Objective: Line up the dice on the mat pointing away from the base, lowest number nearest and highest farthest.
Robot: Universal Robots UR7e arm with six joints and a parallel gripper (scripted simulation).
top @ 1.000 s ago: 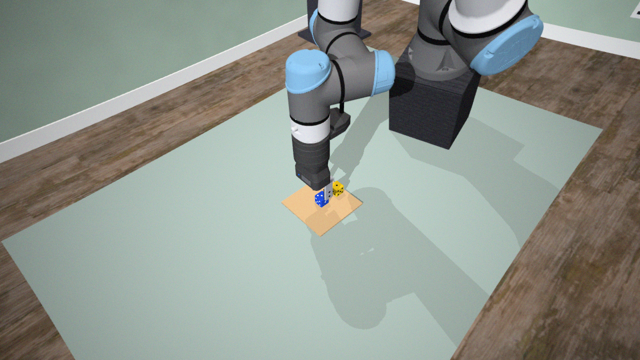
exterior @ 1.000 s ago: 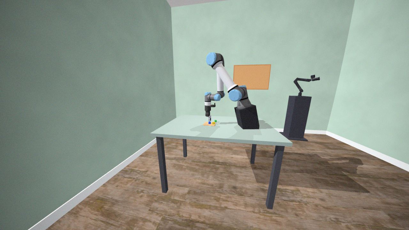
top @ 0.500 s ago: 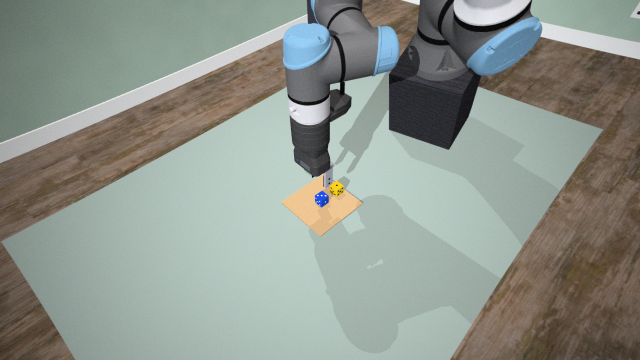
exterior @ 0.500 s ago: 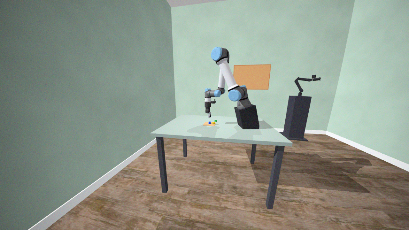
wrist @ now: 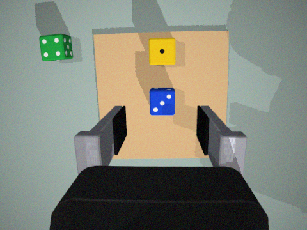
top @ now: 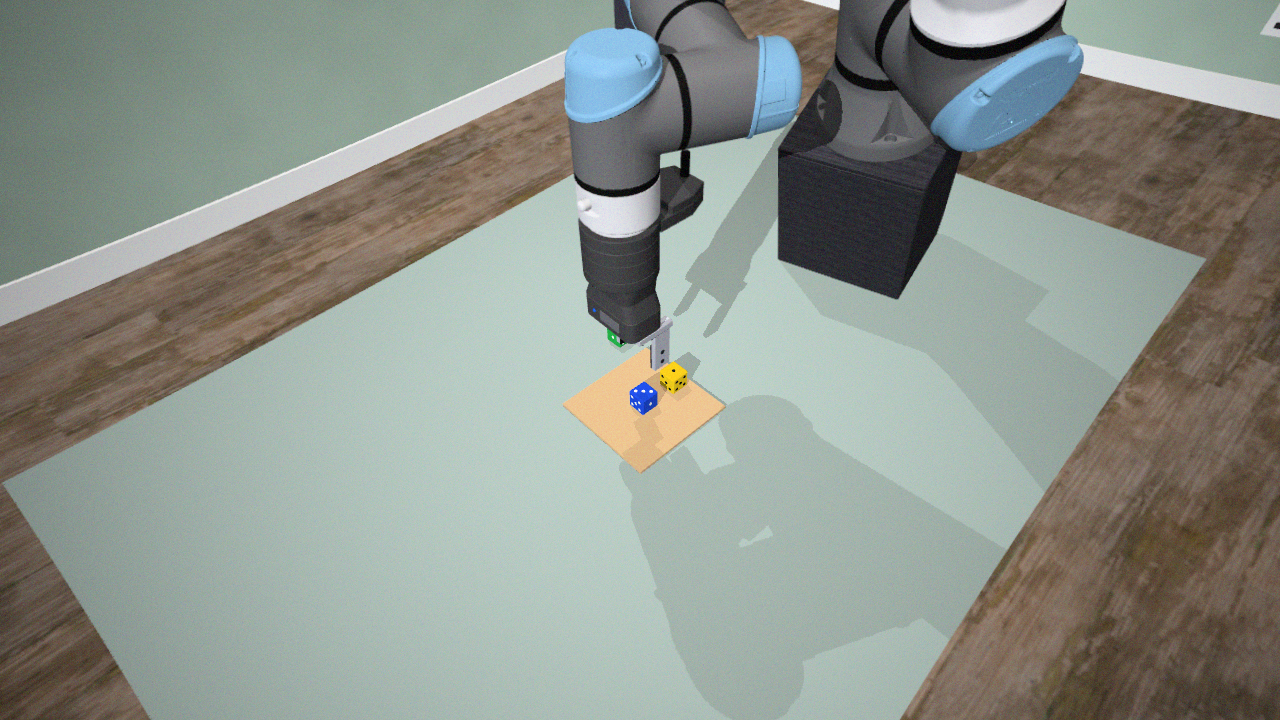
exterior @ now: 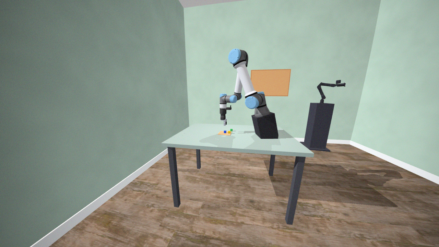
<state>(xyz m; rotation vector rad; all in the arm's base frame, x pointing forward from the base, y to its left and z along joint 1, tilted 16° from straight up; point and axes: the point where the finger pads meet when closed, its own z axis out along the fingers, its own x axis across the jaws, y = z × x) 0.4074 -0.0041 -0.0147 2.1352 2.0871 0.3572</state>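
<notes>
Now: hand 60 mm past the green die, 110 mm to the left of it and 100 mm above it. Also, from my hand: yellow die (50 mm behind, 100 mm below); then blue die (100 mm below); then orange mat (110 mm below).
</notes>
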